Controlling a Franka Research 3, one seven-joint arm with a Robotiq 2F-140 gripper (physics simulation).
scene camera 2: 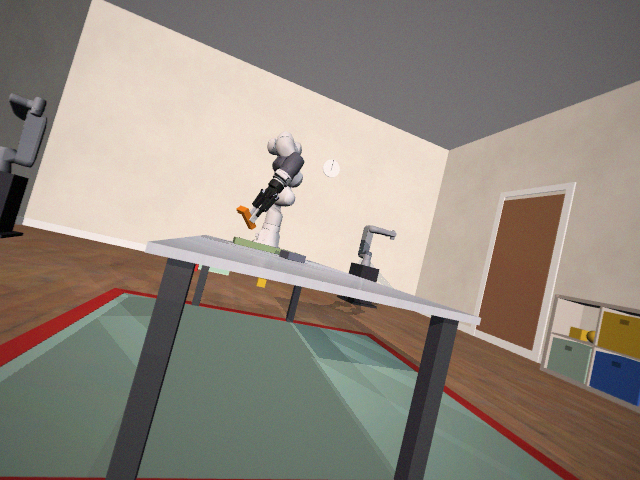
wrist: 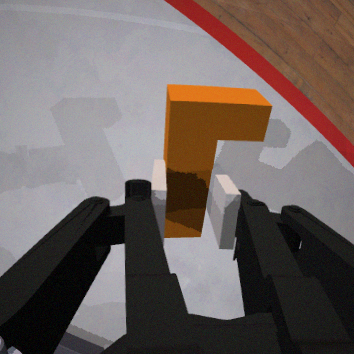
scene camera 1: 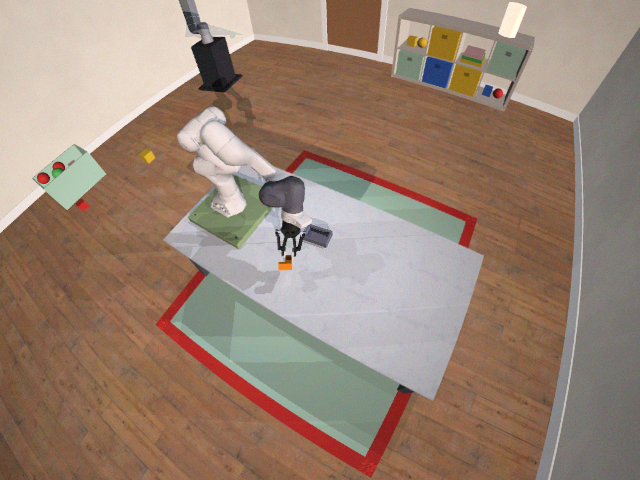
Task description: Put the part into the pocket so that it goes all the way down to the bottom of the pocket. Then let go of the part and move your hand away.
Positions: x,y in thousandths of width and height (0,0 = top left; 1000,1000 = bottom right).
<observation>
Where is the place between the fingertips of my gripper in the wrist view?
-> At 521,510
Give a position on an orange L-shaped block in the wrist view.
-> At 555,329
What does my gripper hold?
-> An orange L-shaped block.
</observation>
